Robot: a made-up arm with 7 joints.
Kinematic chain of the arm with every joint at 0, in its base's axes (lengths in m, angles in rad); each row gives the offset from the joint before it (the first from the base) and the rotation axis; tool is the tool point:
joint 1: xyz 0 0 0.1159 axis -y
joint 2: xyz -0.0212 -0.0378 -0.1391 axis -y
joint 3: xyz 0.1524 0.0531 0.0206 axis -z
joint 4: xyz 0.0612 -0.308 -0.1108 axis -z
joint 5: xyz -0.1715 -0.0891 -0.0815 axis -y
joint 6: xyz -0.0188 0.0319 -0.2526 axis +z
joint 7: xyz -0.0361 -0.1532 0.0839 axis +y
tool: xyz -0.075 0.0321 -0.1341
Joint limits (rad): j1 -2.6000..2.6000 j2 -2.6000..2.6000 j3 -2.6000..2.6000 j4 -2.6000..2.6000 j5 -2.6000..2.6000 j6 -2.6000..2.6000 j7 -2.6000..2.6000
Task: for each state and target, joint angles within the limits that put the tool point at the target. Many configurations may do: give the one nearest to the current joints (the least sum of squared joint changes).
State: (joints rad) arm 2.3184 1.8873 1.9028 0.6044 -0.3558 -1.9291 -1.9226
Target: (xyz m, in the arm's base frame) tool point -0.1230 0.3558 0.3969
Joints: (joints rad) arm 2.2444 1.7862 1.6686 0.6055 -0.2166 -1.9154 -1.9236
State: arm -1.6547 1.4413 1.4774 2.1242 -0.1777 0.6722 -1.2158
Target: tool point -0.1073 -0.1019 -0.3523
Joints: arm -1.5343 1.4638 1.3834 2.3086 -0.3585 0.7423 -1.1640
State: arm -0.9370 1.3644 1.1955 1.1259 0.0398 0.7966 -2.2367
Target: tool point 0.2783 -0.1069 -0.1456
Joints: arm -0.4081 1.8092 1.0994 1.1946 -0.2163 0.9171 -2.0573
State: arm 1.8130 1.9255 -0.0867 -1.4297 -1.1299 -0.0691 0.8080
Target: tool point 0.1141 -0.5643 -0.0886
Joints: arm 2.0213 2.1652 0.0436 -1.3425 -1.8733 -0.4028 1.1131
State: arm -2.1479 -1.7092 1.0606 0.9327 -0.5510 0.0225 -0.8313
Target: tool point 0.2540 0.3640 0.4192
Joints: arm -2.2864 -1.7266 1.4784 0.6767 -0.7200 -0.0435 -0.6851
